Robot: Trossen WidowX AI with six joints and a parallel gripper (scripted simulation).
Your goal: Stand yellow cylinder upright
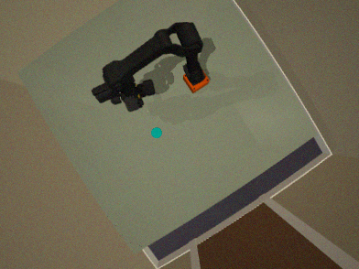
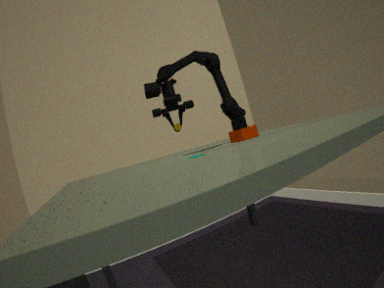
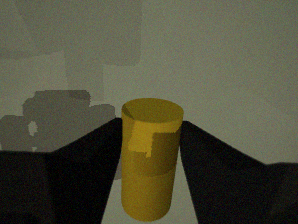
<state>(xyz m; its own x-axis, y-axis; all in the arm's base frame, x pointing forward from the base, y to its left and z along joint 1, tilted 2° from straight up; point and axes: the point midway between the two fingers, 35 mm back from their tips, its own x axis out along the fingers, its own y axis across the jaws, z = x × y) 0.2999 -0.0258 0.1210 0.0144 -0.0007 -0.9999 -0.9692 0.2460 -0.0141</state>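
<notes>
My gripper tip is now 20 mm short of the cyan circle, 180 mm to the right of it and 130 mm above it. Round my gripper tip: yellow tall cylinder: 10 mm behind, 20 mm to the right.
</notes>
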